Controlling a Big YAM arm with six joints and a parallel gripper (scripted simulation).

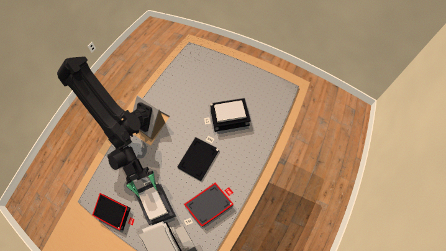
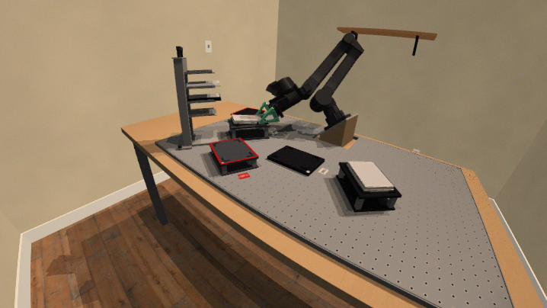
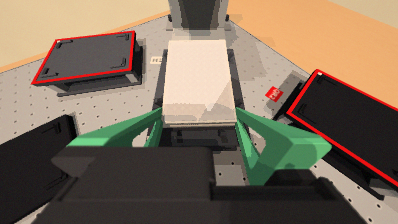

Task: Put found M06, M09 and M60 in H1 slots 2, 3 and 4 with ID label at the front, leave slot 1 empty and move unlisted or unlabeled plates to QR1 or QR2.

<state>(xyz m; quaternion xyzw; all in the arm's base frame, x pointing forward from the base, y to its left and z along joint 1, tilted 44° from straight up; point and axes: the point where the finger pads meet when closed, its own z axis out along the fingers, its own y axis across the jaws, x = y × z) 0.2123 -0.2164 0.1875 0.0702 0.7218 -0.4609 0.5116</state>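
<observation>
Now: the grey regrip nest 40 mm ahead of my hand, 30 mm to the right of it and 20 mm below it. The rest, counted from my hand: H1 deck label: 200 mm ahead, 70 mm below, 20 mm to the right; dark plate: 190 mm ahead, 130 mm to the right, 100 mm above; red-edged quarantine nest: 190 mm to the right, 130 mm behind, 40 mm below.
</observation>
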